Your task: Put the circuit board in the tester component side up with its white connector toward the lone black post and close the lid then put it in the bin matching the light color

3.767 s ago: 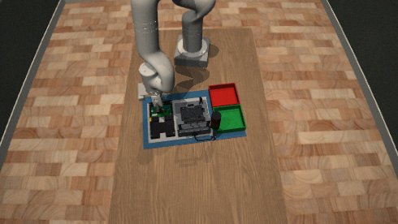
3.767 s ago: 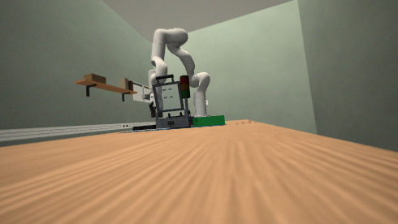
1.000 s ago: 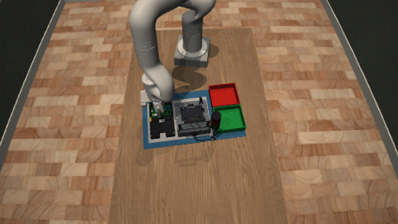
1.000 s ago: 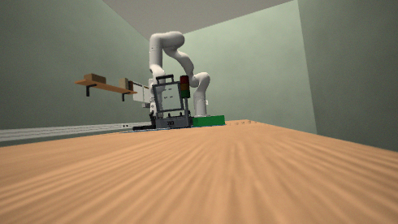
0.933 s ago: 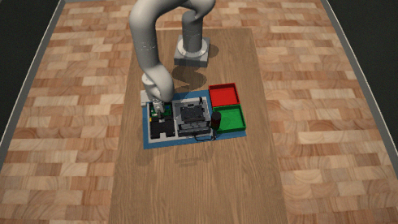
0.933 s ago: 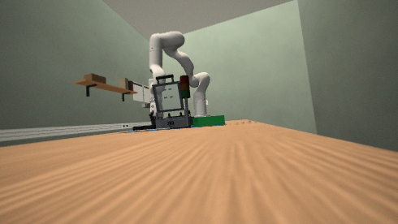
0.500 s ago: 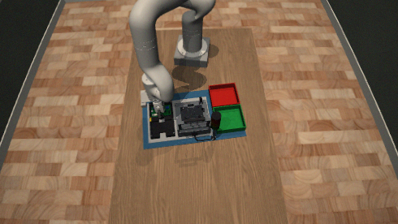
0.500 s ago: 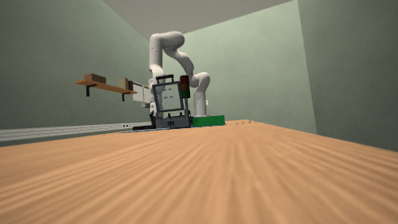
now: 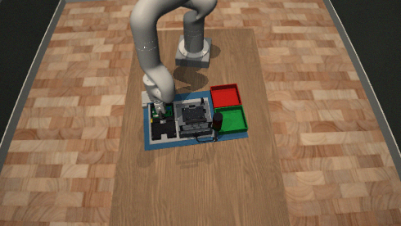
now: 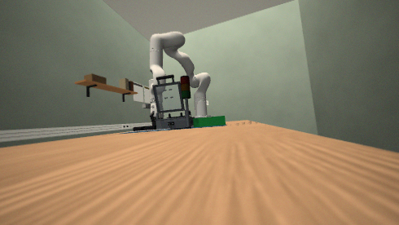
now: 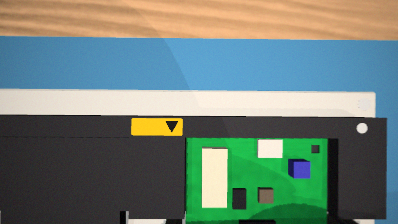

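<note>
My gripper is now right at the green circuit board. From my hand the other things lie so: dark nest: 4 cm ahead, 18 cm to the left, 5 cm above; tester lid: 16 cm ahead, 20 cm to the left, 16 cm above; red bin: 10 cm behind, 36 cm to the left, 1 cm below.
</note>
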